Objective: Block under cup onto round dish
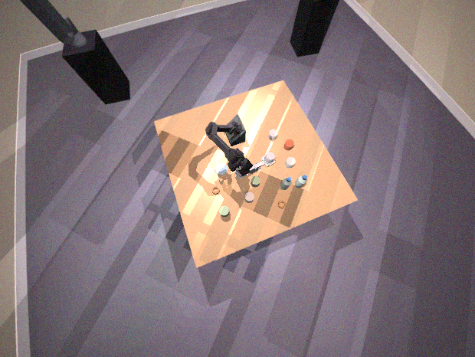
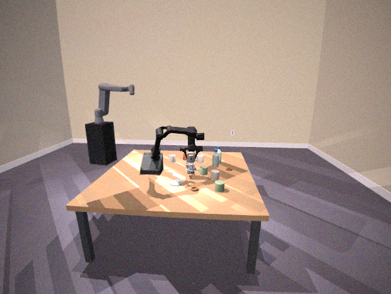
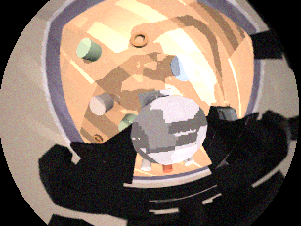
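The block is 10 mm to the left of my gripper tip and 80 mm below it. The rest, counted from my gripper tip: small balance (30 mm behind, 130 mm to the left, 130 mm below); then round pale dish (90 mm behind, 130 mm to the right, 170 mm below); then orange cup (140 mm behind, 450 mm to the left, 130 mm below).
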